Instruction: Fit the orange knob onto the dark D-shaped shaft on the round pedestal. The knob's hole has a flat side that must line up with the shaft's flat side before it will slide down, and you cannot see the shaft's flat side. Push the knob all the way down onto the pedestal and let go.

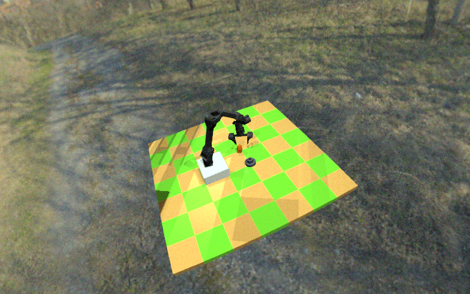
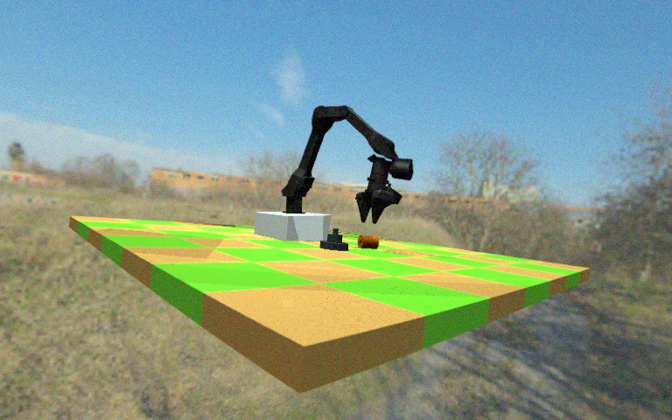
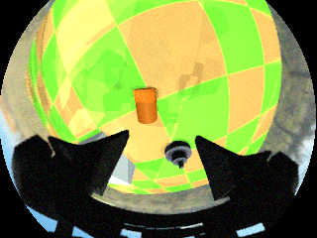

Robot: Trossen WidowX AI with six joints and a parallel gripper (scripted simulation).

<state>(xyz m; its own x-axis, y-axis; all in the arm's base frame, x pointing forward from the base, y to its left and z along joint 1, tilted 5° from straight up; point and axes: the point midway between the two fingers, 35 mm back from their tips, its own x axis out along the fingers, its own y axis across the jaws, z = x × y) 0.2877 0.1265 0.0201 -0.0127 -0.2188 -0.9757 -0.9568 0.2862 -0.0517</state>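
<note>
Right now my gripper tip is 6 cm above the orange knob, 3 cm to the right of it and 2 cm past it. The rest, counted from my gripper tip: round dark pedestal: 14 cm to the right, 5 cm below, 3 cm ahead.
</note>
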